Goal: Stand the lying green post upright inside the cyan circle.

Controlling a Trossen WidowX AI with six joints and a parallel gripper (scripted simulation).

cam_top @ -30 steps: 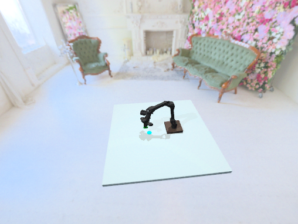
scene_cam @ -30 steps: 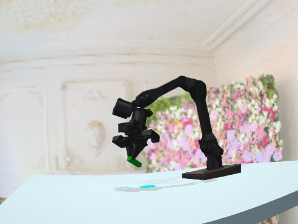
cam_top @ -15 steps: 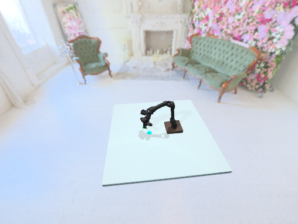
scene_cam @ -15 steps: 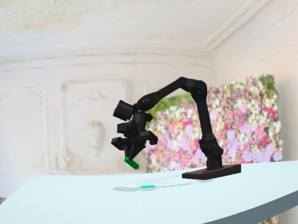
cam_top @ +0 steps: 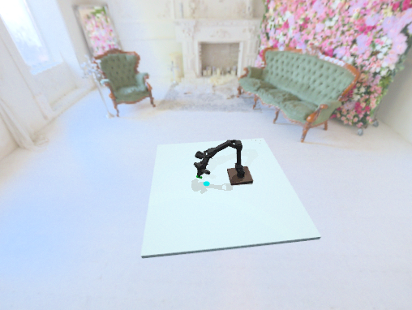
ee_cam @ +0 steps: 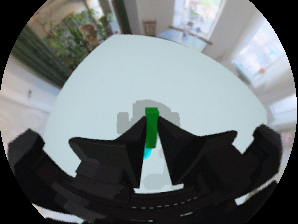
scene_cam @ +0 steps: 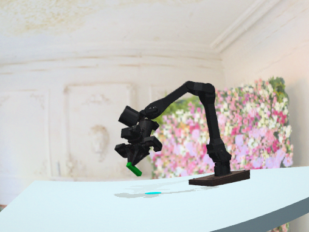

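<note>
Right now the cyan circle is 110 mm below my gripper tip, 80 mm behind it and 20 mm to the right of it. The rest, counted from my gripper tip: green post (10 mm to the right, 10 mm below, 10 mm behind).
</note>
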